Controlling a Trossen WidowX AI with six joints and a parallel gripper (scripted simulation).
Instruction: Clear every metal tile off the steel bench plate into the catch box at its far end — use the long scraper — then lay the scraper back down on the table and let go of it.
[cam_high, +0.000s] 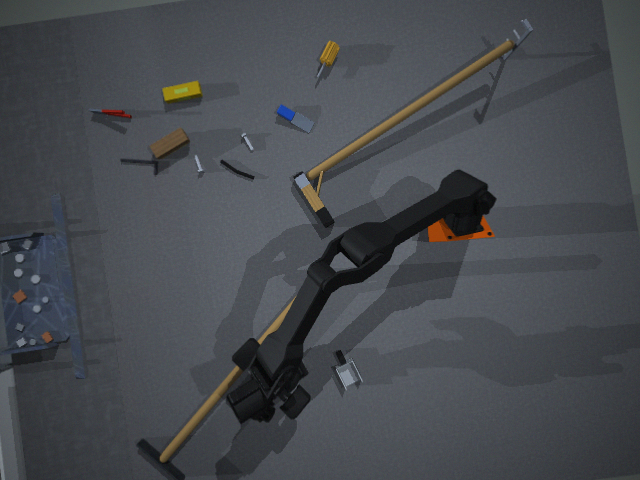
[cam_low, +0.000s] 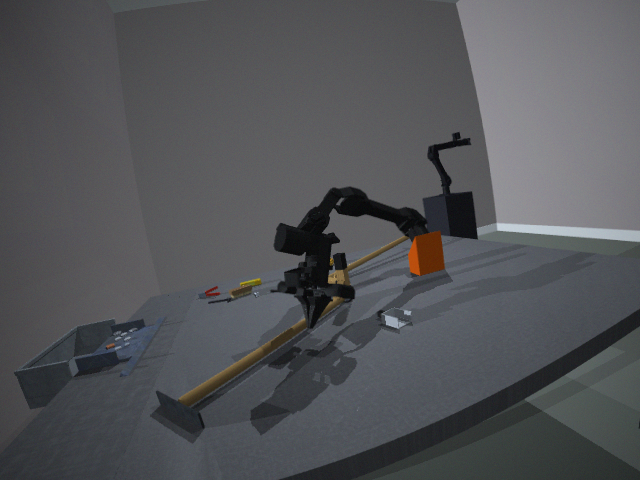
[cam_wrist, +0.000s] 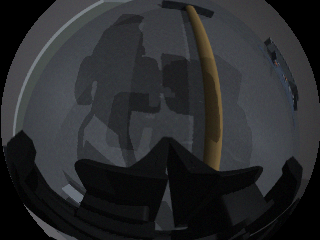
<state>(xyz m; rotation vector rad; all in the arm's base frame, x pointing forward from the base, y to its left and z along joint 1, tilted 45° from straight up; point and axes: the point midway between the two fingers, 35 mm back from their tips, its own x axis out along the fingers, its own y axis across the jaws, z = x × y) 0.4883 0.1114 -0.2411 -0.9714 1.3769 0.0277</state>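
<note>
Now: the long scraper 5 cm ahead of my gripper tip, 3 cm to the right of it and 3 cm above it. From my gripper tip the other things lie so: hex key (18 cm ahead, 56 cm to the right, 3 cm below); then wooden block (11 cm ahead, 59 cm to the right, 2 cm below); then small metal scoop (19 cm behind, 2 cm to the left, 3 cm below).
</note>
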